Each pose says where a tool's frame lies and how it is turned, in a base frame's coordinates. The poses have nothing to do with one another.
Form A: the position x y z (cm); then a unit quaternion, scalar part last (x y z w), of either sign.
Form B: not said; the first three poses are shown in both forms.
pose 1, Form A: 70.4, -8.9, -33.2, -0.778, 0.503, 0.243, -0.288
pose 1, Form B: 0.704, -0.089, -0.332, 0.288, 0.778, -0.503, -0.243
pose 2, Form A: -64.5, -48.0, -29.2, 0.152, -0.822, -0.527, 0.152
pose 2, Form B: -0.645, -0.480, -0.292, 0.152, 0.152, -0.822, -0.527
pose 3, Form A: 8.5, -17.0, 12.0, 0.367, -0.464, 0.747, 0.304
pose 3, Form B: 0.085, -0.170, 0.120, 0.304, 0.367, -0.464, 0.747
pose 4, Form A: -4.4, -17.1, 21.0, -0.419, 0.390, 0.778, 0.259
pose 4, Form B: -0.044, -0.171, 0.210, 0.259, -0.419, 0.390, 0.778
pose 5, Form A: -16.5, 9.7, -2.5, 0.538, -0.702, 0.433, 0.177
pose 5, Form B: -0.165, 0.097, -0.025, 0.177, 0.538, -0.702, 0.433
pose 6, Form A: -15.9, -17.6, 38.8, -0.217, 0.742, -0.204, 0.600
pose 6, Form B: -0.159, -0.176, 0.388, 0.600, -0.217, 0.742, -0.204
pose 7, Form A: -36.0, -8.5, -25.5, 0.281, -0.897, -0.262, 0.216
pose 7, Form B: -0.360, -0.085, -0.255, 0.216, 0.281, -0.897, -0.262
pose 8, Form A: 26.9, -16.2, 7.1, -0.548, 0.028, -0.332, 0.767
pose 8, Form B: 0.269, -0.162, 0.071, 0.767, -0.548, 0.028, -0.332
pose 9, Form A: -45.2, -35.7, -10.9, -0.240, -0.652, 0.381, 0.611
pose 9, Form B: -0.452, -0.357, -0.109, 0.611, -0.240, -0.652, 0.381
